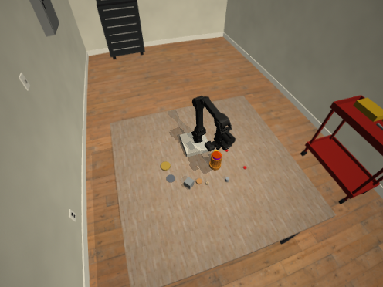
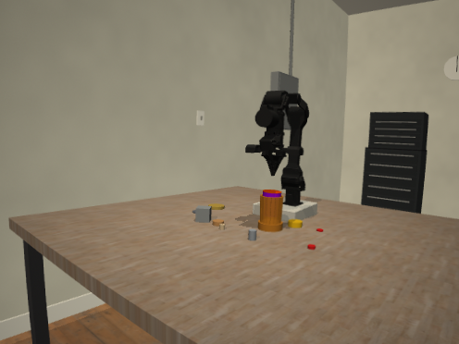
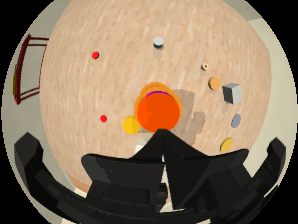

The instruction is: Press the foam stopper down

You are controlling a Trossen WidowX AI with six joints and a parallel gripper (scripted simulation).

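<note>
Right now my hand is 100 mm above the orange foam stopper. The rest, counted from my hand: small tan disc 100 mm ahead, 150 mm to the right, 210 mm below; then yellow disc 90 mm behind, 40 mm to the left, 210 mm below; then small grey cylinder 140 mm ahead, 40 mm to the left, 200 mm below.
</note>
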